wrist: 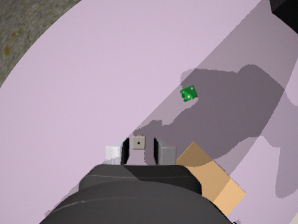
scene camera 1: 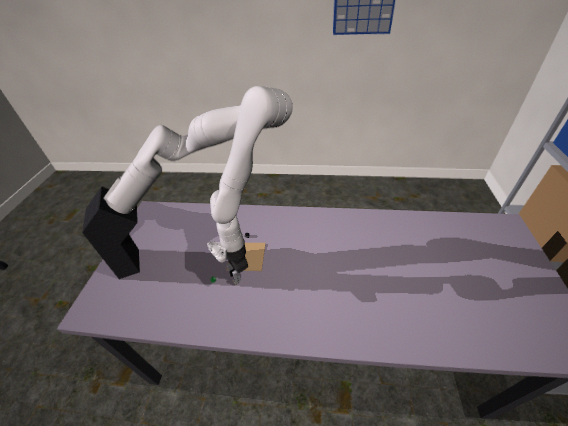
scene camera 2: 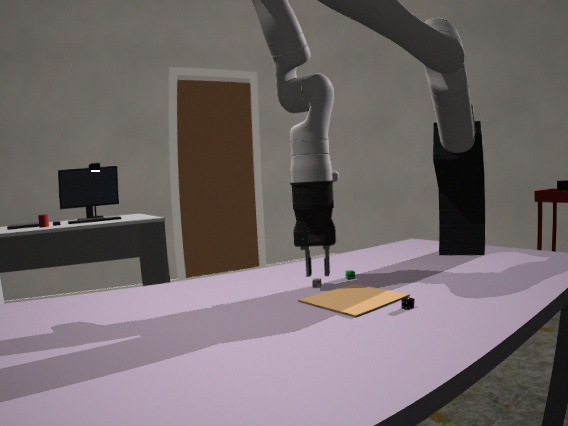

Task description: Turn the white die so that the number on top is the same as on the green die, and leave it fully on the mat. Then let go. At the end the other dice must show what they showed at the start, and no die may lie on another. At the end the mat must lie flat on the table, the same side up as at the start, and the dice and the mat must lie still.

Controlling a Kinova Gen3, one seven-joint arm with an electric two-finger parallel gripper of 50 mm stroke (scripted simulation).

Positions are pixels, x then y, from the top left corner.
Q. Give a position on a tan mat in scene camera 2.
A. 354,300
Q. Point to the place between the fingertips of my gripper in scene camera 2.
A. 318,275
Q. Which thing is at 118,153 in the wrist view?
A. My gripper.
